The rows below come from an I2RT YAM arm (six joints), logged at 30 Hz.
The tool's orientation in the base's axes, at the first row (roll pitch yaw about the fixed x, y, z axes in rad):
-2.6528 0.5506 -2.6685
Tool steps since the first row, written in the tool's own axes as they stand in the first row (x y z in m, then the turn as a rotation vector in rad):
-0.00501 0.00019 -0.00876 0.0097 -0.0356 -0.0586
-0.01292 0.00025 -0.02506 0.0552 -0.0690 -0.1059
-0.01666 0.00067 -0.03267 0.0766 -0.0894 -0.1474
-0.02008 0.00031 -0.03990 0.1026 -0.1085 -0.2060
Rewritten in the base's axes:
-0.00171 0.00393 0.00914 -0.0375 -0.0236 0.0533
-0.00591 0.01044 0.02552 -0.0954 -0.0614 0.0784
-0.00791 0.01385 0.03303 -0.1338 -0.0794 0.1066
-0.00977 0.01636 0.04040 -0.1867 -0.0945 0.1447

